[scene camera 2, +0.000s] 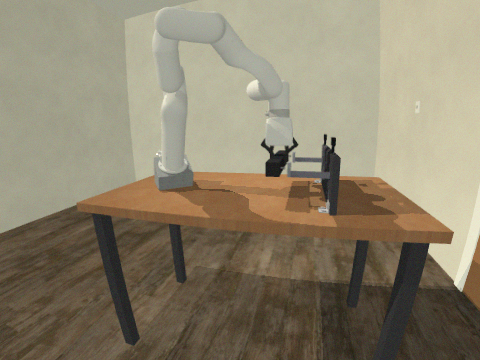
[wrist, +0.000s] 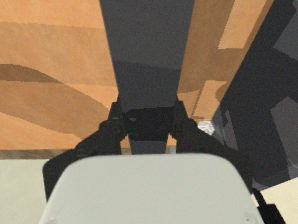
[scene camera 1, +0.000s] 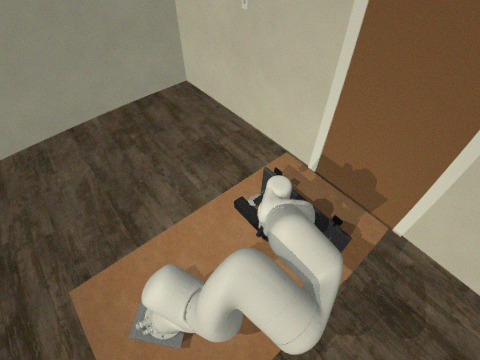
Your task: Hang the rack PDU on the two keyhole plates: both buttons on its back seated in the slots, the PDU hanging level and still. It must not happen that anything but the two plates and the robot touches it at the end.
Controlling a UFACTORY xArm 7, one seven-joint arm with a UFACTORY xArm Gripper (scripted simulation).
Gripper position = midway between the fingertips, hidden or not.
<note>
I see my gripper (wrist: 147, 99), a rack PDU (wrist: 147, 51) and a backboard (wrist: 249, 118).
</note>
